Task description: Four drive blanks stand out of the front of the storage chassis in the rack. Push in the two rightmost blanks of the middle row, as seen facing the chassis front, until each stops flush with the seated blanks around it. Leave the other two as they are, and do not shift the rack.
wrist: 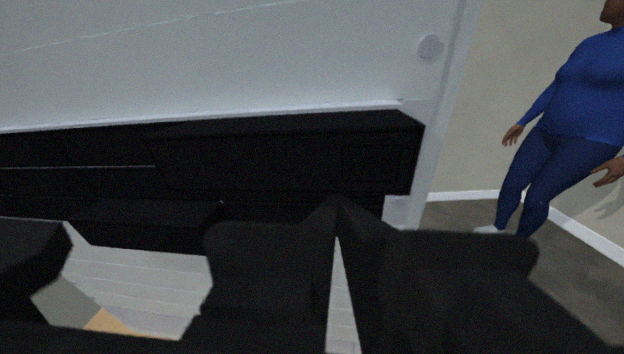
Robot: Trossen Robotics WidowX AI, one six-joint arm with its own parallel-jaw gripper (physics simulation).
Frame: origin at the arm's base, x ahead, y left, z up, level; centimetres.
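Seen in the pictures: gripper, fingertip midpoint: point(335, 201).
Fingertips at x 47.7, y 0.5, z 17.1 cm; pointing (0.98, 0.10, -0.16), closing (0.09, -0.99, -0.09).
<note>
Offsets run from my fingertips to a thing's middle.
The black storage chassis front crosses the view below a pale panel. A wide black blank @(dx +3.0, dy +2.5, dz +4.0 cm) point(280, 162) stands out at its right end. Dark faces directly below it are partly hidden by the fingertips, so how far they stand out is unclear. Another black blank @(dx +3.5, dy +13.5, dz -1.7 cm) point(145, 220) stands out lower and further left. Row membership is hard to tell in the dark. My gripper point(335, 201) is shut and empty, its joined tips overlapping the lower right part of the chassis front. Whether they touch it cannot be told.
The pale rack panel point(200, 65) is above, with a rack side rail point(442, 125) at right. Pale panels point(140, 277) lie below. A dark block point(30, 255) of unclear identity is at far left. A person in blue point(585, 95) stands at right, beyond the rack.
</note>
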